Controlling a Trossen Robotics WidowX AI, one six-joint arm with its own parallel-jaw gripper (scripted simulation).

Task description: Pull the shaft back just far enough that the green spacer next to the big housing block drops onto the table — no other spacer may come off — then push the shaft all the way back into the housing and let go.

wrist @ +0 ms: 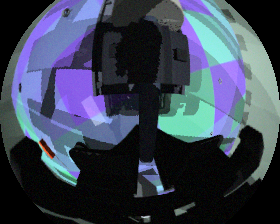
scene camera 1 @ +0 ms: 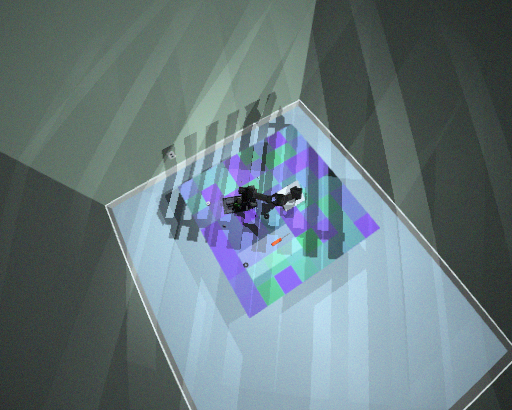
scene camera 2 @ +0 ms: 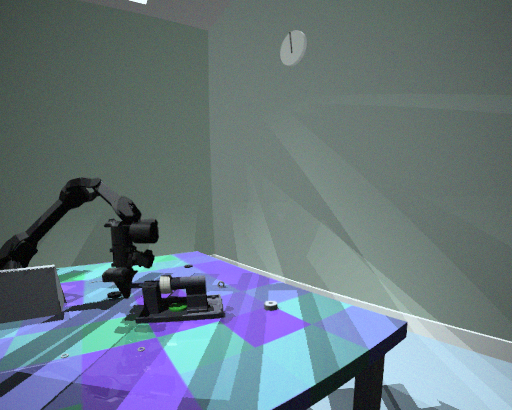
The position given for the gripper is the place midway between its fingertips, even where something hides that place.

Note:
In view: the gripper (scene camera 2: 127, 297), a shaft (wrist: 149, 93) and a housing block (scene camera 2: 200, 305).
The gripper also shows in the wrist view (wrist: 143, 127).

